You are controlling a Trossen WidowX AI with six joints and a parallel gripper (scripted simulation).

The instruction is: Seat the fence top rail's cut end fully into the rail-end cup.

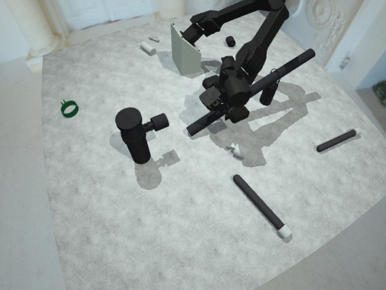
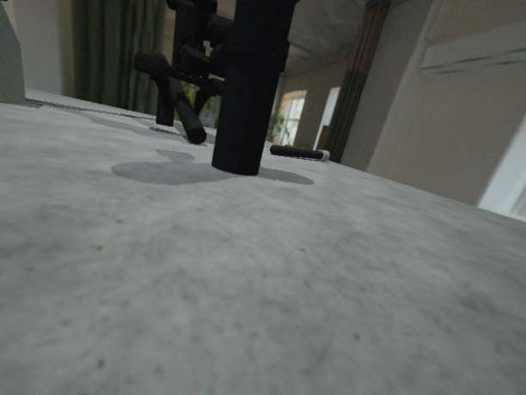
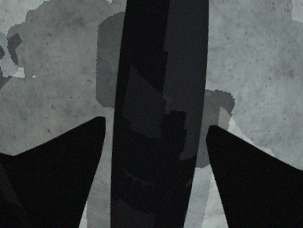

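Now: the white fitting 14 cm ahead of my gripper tip and 2 cm below it. The rest, counted from my gripper tip: small post: 21 cm to the left, 7 cm above, 4 cm behind; then white cylinder: 48 cm behind, 17 cm to the right, 2 cm below.
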